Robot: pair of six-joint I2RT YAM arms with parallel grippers.
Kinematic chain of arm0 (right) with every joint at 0, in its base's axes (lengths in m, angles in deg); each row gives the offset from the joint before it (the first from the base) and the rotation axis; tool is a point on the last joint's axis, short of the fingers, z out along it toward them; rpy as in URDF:
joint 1: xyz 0 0 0.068 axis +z
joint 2: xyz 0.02 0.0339 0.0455 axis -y
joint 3: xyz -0.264 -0.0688 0 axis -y
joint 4: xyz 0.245 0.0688 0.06 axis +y
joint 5: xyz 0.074 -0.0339 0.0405 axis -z
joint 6: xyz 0.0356 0 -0.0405 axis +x
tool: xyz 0 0 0 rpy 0 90 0
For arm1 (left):
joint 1: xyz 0 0 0.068 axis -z
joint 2: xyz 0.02 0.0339 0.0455 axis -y
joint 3: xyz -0.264 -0.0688 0 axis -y
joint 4: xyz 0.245 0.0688 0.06 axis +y
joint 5: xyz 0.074 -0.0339 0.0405 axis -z
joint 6: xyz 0.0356 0 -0.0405 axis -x
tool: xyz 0 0 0 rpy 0 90 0
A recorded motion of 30 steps. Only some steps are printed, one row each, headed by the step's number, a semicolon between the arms.
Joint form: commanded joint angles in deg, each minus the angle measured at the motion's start. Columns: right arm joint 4, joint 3, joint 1, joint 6, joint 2, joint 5; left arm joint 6, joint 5, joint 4, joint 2, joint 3, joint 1.
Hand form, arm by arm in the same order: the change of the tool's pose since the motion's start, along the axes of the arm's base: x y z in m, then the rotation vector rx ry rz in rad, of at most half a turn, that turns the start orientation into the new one. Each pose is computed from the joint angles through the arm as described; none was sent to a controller.
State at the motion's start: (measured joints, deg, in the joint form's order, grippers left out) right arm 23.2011 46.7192 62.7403 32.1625 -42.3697 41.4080; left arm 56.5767 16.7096 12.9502 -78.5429 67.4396 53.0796
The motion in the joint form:
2: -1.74 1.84 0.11 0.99 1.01 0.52; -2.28 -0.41 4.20 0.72 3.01 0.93
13: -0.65 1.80 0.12 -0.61 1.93 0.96; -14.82 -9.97 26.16 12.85 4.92 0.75
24: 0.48 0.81 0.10 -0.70 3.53 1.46; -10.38 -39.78 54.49 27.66 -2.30 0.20
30: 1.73 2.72 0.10 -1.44 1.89 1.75; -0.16 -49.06 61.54 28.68 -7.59 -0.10
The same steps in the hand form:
2: -0.0024 -0.0046 0.0161 0.0859 -0.0332 -0.0105; -0.0069 0.0011 0.0148 0.0199 -0.0322 -0.0254
13: -0.0043 -0.0086 0.0162 0.0560 -0.0427 -0.0117; -0.0447 0.0644 0.0436 0.2563 -0.1901 0.0194
24: -0.0069 -0.0142 0.0122 0.0453 -0.0414 -0.0200; -0.0880 0.1566 0.0115 0.7466 -0.1688 0.4271
30: -0.0050 -0.0109 0.0175 0.0174 -0.0392 -0.0218; -0.0922 0.1718 -0.0169 0.8970 -0.0907 0.6249

